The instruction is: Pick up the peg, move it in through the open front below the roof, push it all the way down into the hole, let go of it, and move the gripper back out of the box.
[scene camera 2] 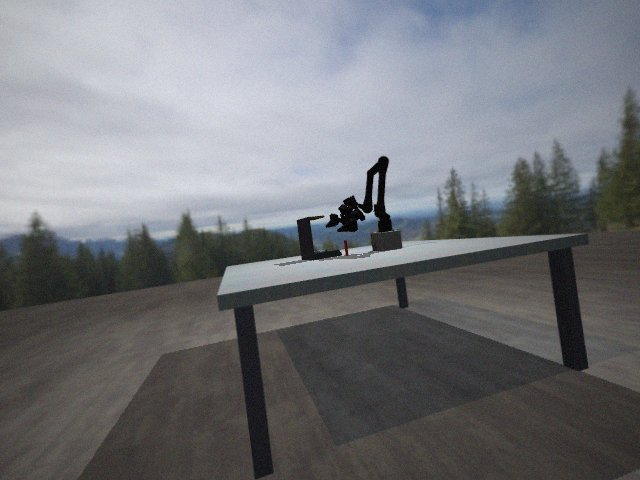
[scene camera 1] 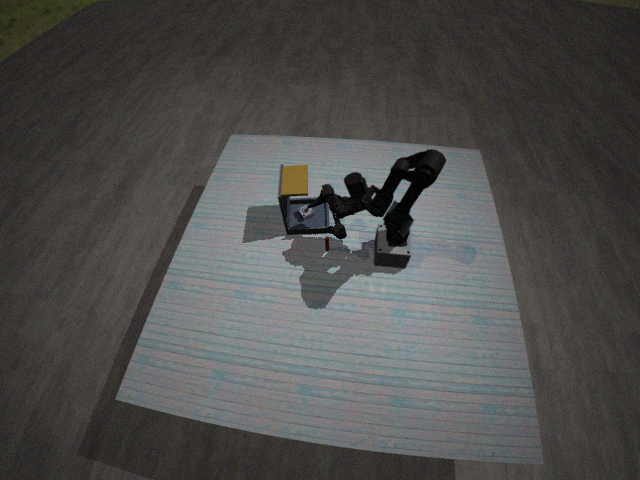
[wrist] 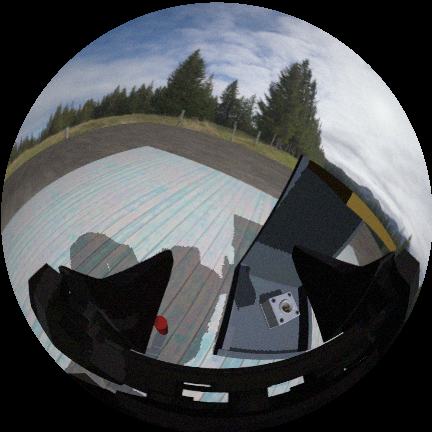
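Seen in the pictures: gripper, fingertip midpoint: (scene camera 2: 331,228) (scene camera 1: 311,219) (wrist: 234,255); arm's base at its link origin: (scene camera 2: 386,231) (scene camera 1: 396,238).
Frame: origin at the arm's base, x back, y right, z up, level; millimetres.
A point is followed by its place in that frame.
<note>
The red peg (scene camera 1: 326,243) {x -247, y 8, z -45 mm} (scene camera 2: 346,248) {x -246, y 9, z -60 mm} (wrist: 160,325) {x -242, y 17, z -19 mm} stands upright on the table, just outside the box. The dark box (scene camera 1: 282,207) {x -398, y 86, z 68 mm} (scene camera 2: 305,238) {x -408, y 149, z 18 mm} (wrist: 311,215) {x -398, y 135, z 63 mm} has a tall wall, a low tray-like floor and a yellow roof (scene camera 1: 294,179) {x -355, y 164, z 126 mm} (wrist: 371,217) {x -307, y 133, z 122 mm}. A light square block (scene camera 1: 306,212) {x -328, y 163, z -59 mm} (wrist: 278,320) {x -304, y 164, z -61 mm} with a round hole sits on the box floor. My gripper (scene camera 1: 321,219) {x -298, y 46, z 49 mm} (scene camera 2: 333,227) {x -298, y 46, z 49 mm} (wrist: 234,255) {x -298, y 46, z 49 mm} is open and empty, above the table and the box's near side. In the wrist view the peg shows beside the left finger's inner edge, and the right finger covers part of the box.
The arm's base (scene camera 1: 392,248) {x -20, y -41, z -2 mm} (scene camera 2: 386,240) {x -45, y -58, z -47 mm} stands on the table (scene camera 1: 330,361) {x -231, y -394, z -99 mm} (scene camera 2: 413,263) {x -349, y -614, z -103 mm} (wrist: 150,185) {x -550, y -210, z -99 mm}, to the right of the box and peg in the scene views. The arm's shadow falls over the peg's surroundings, and the box casts a shadow to its left in scene camera 1.
</note>
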